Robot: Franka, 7 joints.
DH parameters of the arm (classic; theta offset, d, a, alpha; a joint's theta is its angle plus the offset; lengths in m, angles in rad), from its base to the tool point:
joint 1: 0 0.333 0 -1.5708
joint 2: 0 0 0 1.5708
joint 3: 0 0.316 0.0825 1.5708
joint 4: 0 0 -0.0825 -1.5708
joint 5: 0 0.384 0 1.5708
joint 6: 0 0 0.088 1.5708
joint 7: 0 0.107 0 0
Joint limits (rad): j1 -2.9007..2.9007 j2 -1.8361..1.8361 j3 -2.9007..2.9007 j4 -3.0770..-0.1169 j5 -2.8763..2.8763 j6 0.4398..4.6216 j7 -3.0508..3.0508
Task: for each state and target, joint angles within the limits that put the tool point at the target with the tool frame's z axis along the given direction. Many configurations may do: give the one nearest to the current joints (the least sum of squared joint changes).
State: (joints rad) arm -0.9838 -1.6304 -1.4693 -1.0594 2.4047 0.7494 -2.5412
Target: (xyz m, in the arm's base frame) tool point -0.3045 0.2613 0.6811 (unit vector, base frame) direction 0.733 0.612 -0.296
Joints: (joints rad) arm -1.2988 -1.6755 -0.8106 -1.9545 1.7820 0.4398 -2.5412
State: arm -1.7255 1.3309 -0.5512 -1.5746 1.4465 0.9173 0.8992
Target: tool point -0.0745 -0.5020 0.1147 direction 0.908 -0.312 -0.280
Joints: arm -1.2658 0.7221 -0.6368 -2.1672 1.7286 1.5048 0.8992
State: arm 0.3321 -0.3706 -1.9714 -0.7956 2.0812 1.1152 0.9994
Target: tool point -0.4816 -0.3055 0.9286 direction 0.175 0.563 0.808
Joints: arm 0.1405 -0.7372 -1.7940 -0.6507 2.5042 1.4992 0.9994
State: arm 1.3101 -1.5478 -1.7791 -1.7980 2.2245 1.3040 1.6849
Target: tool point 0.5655 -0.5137 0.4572 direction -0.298 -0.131 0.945
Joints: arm 1.9000 -1.4227 -1.8220 -0.9636 2.0706 1.2100 1.6849
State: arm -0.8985 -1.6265 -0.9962 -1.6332 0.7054 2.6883 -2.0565
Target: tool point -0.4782 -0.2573 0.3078 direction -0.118 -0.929 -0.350
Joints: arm -0.9041 -1.0382 -1.6036 -2.3489 0.7132 3.0589 -2.0565
